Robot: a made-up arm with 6 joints.
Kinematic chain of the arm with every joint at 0, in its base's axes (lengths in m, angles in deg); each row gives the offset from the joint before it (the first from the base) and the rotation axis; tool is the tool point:
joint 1: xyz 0 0 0.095 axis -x
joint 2: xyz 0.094 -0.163 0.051 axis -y
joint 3: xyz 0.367 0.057 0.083 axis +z
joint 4: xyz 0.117 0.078 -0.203 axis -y
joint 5: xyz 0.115 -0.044 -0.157 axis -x
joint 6: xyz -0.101 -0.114 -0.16 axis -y
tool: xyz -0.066 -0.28 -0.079
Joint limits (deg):
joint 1: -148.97..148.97
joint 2: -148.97..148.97
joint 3: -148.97..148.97
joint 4: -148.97..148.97
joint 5: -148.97..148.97
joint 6: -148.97..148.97
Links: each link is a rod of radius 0.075 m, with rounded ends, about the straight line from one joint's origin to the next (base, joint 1, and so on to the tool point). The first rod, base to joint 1, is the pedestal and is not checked.
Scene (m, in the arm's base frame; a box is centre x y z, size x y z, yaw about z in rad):
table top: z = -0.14
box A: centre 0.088 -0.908 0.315 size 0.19 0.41 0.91 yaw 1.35
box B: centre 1.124 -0.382 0 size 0.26 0.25 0.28 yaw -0.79
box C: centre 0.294 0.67 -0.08 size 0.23 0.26 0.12 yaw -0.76
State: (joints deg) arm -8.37 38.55 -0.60 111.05 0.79 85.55
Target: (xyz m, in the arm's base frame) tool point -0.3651 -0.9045 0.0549
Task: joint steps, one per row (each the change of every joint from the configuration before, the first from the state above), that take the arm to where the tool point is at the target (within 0.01 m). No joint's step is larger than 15 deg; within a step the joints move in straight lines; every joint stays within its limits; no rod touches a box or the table.
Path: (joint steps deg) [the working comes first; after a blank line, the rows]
Joints at the target: -61.23 109.98 -11.50 117.29 -18.55 79.99
Straight joint move there: touches box A.

1: 2.53 10.03 -9.65 5.43 -0.94 4.48
2: 2.54 10.03 -9.65 5.43 -0.94 4.48
3: 2.53 10.02 -9.65 5.43 -0.94 4.48
4: -8.40 10.24 -5.01 7.21 -2.14 7.70
5: -8.39 10.24 -5.02 7.21 -2.14 7.69
6: -8.40 10.24 -5.02 7.21 -2.14 7.70
7: -11.76 3.54 11.04 -10.56 -3.36 -14.03
8: -11.76 3.55 11.03 -10.56 -3.37 -14.03
9: -11.75 3.54 11.03 -10.56 -3.37 -14.03

